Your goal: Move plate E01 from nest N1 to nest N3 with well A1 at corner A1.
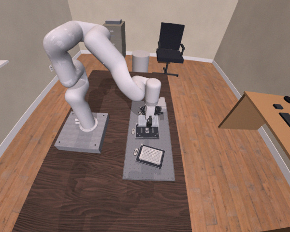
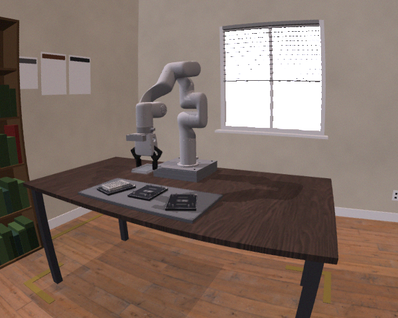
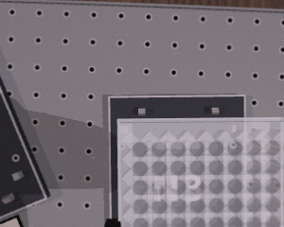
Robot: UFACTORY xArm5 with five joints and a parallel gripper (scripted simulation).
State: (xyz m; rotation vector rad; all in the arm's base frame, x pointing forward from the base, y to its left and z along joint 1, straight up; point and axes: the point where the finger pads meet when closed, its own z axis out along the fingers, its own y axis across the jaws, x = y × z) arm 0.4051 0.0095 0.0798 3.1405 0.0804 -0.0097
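The nest frame is 130 mm below my hand. Also, from my hand: nest N1: 200 mm to the left, 130 mm below, 30 mm ahead.
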